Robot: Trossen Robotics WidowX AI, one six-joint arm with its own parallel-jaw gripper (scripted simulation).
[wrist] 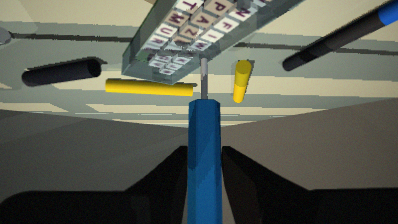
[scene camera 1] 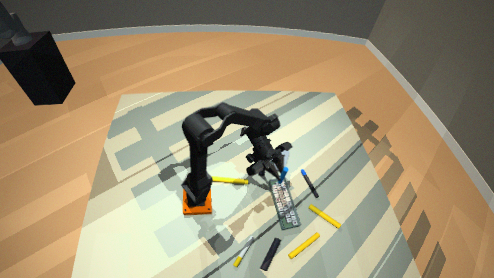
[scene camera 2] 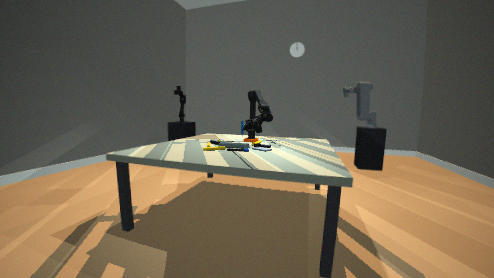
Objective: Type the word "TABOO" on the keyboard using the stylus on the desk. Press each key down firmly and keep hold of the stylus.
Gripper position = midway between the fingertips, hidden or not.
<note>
I see my gripper [scene camera 1: 281,178].
My gripper also shows in the wrist view [wrist: 204,153].
</note>
